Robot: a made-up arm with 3 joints. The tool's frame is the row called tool.
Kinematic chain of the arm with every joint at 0, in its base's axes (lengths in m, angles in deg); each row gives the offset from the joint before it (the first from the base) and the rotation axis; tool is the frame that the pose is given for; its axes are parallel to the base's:
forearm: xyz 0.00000 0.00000 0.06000 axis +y
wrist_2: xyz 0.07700 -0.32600 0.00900 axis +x
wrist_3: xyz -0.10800 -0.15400 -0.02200 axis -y
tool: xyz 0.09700 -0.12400 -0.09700
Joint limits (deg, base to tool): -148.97..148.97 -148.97..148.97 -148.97..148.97
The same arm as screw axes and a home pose.
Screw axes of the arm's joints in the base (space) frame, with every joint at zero. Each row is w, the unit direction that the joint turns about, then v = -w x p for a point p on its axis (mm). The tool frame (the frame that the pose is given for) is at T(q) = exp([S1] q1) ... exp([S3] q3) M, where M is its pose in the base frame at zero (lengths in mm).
S1: w 0 1 0 v -60 0 0
S2: w 1 0 0 v 0 69 326
S3: w 0 -1 0 v 47 0 31
M: xyz 66 -604 -50 (mm) quaternion w x y z 1 0 0 0
Joint limits (deg, base to tool): -148.97..148.97 -148.97..148.97 -148.97..148.97

